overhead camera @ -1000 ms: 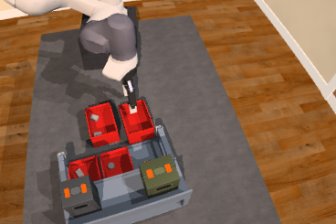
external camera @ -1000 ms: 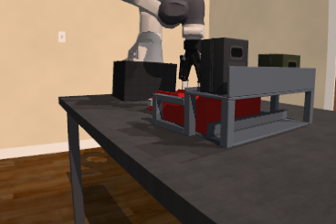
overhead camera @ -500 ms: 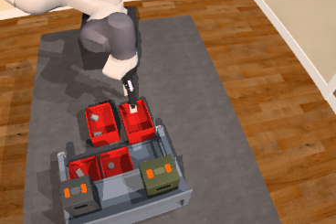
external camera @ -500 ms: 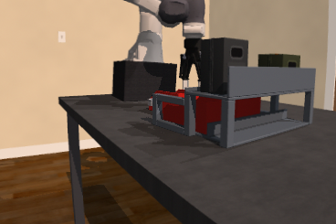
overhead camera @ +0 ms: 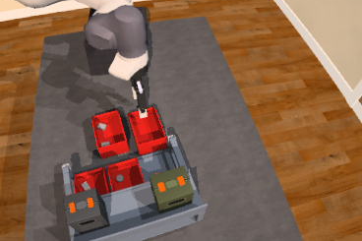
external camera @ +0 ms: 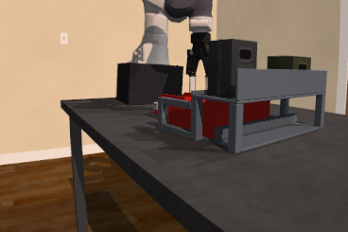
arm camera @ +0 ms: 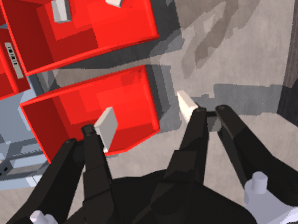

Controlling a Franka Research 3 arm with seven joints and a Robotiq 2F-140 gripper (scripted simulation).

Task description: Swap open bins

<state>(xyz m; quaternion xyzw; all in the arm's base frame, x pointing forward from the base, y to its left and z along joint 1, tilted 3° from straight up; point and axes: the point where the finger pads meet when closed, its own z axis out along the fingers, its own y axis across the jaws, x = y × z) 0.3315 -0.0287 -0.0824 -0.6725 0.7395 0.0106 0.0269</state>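
My gripper is now 17 cm short of the shelf lip, 13 cm to the left of it and 8 cm above it. Also, from my hand: grey box 34 cm ahead, 26 cm to the right, 7 cm above; olive box 37 cm ahead, 6 cm above, 3 cm to the right.
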